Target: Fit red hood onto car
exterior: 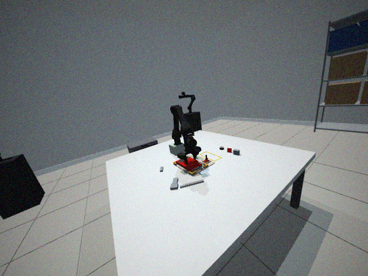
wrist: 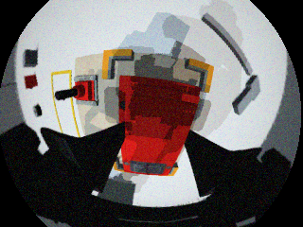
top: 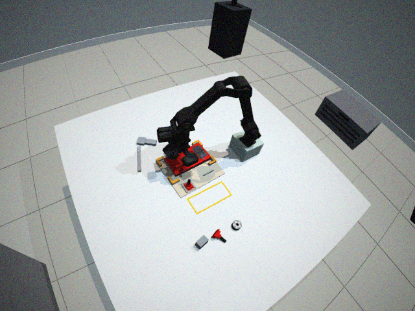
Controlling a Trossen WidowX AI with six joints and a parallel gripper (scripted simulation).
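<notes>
My gripper tip is 1 cm below the red hood. Also, from my gripper tip: grey engine block: 1 cm to the left, 1 cm below.
</notes>
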